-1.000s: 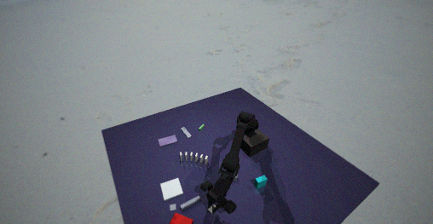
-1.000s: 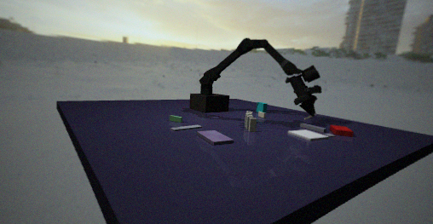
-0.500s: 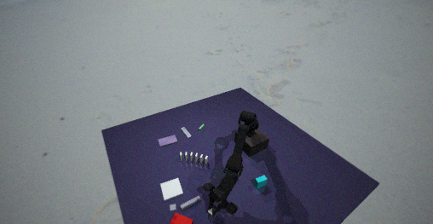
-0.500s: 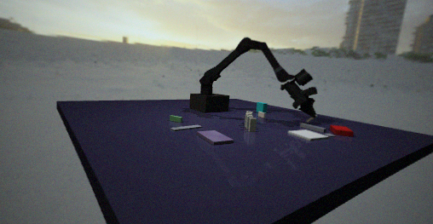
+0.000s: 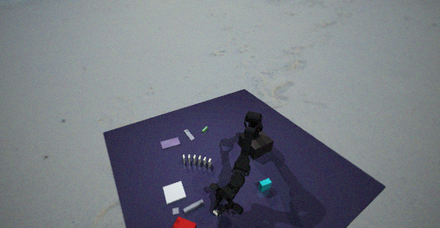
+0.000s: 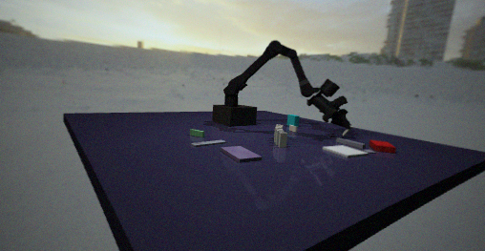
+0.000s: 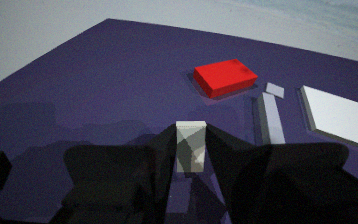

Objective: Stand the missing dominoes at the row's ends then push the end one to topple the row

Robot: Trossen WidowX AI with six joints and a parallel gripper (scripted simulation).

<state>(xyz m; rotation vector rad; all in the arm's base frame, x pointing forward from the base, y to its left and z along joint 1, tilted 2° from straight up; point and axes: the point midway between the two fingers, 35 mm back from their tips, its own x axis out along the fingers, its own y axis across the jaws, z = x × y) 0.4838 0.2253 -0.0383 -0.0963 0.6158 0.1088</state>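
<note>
My gripper tip is now 50 mm short of the grey bar, 110 mm to the left of it and 40 mm above it. The rest, counted from my gripper tip: grey square 130 mm ahead, 150 mm to the right, 50 mm below; then red block 140 mm ahead, 60 mm to the right, 40 mm below; then white plate 80 mm ahead, 250 mm to the right, 40 mm below.
</note>
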